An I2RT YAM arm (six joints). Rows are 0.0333 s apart.
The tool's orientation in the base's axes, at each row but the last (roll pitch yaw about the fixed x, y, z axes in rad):
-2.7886, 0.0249, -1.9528
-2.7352, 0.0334, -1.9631
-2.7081, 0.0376, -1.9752
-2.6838, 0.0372, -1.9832
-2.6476, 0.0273, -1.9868
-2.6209, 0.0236, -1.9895
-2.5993, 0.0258, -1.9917
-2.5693, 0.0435, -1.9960
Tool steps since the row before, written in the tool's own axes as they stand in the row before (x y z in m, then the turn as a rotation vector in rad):
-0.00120, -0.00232, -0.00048, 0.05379, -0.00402, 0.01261
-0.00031, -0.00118, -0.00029, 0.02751, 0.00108, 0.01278
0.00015, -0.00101, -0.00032, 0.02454, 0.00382, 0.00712
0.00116, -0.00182, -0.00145, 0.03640, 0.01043, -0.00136
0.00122, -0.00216, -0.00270, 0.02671, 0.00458, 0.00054
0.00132, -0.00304, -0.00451, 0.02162, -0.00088, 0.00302
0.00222, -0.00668, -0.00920, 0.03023, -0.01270, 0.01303
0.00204, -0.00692, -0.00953, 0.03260, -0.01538, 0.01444
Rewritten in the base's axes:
0.00230, 0.00033, 0.00128, -0.01240, -0.05269, -0.01178
0.00100, -0.00011, 0.00074, -0.00660, -0.02658, -0.01308
0.00065, -0.00047, 0.00071, -0.00997, -0.02208, -0.00898
0.00041, -0.00153, 0.00206, -0.02365, -0.02922, -0.00474
0.00004, -0.00145, 0.00337, -0.01421, -0.02283, -0.00338
-0.00023, -0.00148, 0.00539, -0.00670, -0.02062, -0.00269
-0.00014, -0.00269, 0.01127, 0.00377, -0.03467, -0.00538
-0.00045, -0.00259, 0.01166, 0.00554, -0.03808, -0.00522

